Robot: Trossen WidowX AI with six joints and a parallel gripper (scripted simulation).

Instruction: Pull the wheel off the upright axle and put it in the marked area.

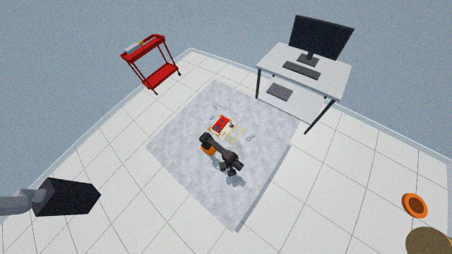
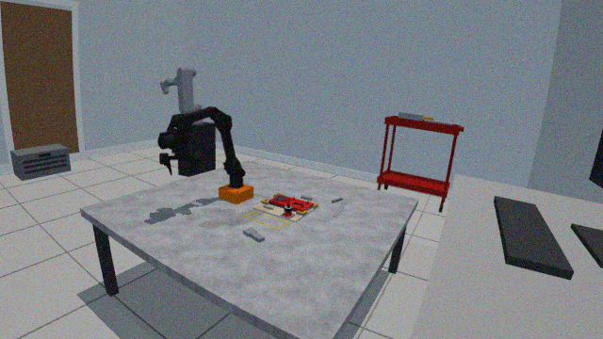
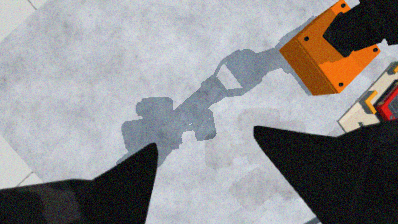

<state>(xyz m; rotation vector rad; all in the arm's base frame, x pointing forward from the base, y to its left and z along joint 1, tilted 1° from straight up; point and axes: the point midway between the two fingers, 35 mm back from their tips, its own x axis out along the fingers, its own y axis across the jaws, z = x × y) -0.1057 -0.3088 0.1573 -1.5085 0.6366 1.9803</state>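
Right now my gripper tip is 460 mm short of the wheel, 200 mm to the right of it and 140 mm above it.
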